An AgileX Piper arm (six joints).
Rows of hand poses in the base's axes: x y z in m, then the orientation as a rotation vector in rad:
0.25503 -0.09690 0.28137 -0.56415 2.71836 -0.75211
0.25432 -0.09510 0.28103 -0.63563 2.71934 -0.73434
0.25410 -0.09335 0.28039 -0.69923 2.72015 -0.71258
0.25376 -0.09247 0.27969 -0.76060 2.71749 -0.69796
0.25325 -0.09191 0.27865 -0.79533 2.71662 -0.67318
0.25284 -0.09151 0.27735 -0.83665 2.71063 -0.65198
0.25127 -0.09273 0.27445 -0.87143 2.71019 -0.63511
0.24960 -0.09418 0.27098 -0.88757 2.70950 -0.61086
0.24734 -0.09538 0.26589 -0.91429 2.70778 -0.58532
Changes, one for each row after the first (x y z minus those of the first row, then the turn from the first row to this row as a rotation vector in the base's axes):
-0.00071 0.00180 -0.00034 0.00312 0.02483 0.04483
-0.00093 0.00355 -0.00098 0.00967 0.04767 0.08502
-0.00127 0.00443 -0.00168 0.01131 0.06827 0.12357
-0.00178 0.00499 -0.00272 0.02340 0.07990 0.14749
-0.00219 0.00539 -0.00402 0.03197 0.09053 0.17640
-0.00376 0.00417 -0.00692 0.03841 0.10405 0.19855
-0.00543 0.00272 -0.01039 0.05255 0.10930 0.21151
-0.00769 0.00152 -0.01548 0.06592 0.11852 0.23083

